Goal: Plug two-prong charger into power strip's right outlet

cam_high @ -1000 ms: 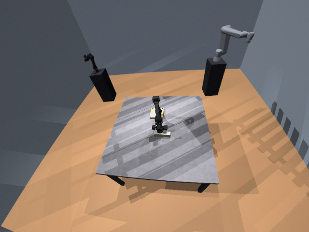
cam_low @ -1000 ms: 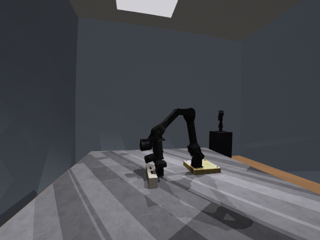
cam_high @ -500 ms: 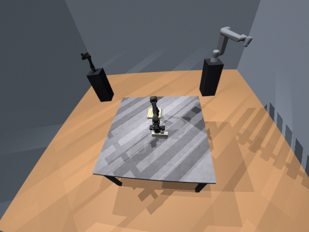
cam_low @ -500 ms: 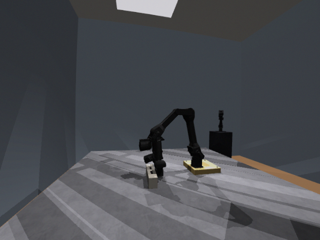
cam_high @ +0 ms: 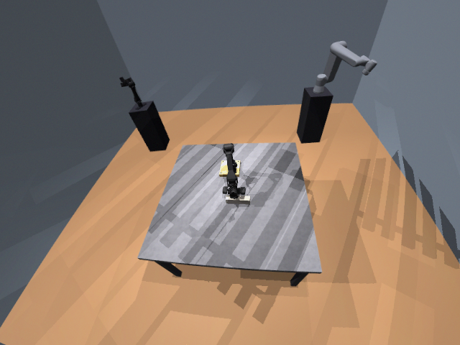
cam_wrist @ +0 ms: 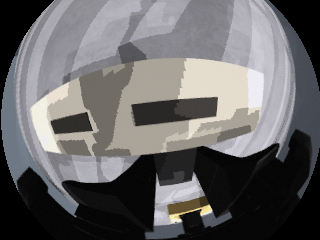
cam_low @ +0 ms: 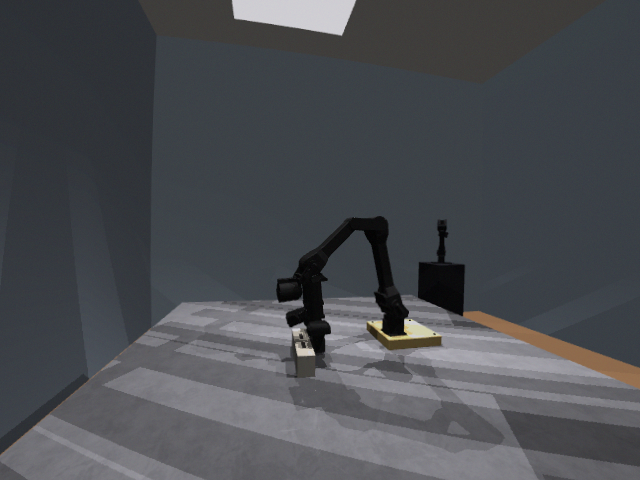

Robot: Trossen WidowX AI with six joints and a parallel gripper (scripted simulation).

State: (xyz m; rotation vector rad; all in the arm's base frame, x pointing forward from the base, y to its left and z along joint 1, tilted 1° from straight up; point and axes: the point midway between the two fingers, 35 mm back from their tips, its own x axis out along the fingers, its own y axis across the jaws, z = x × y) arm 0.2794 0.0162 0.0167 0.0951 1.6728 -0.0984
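The dark grey charger lies 2 cm ahead of my gripper tip and 1 cm above it.
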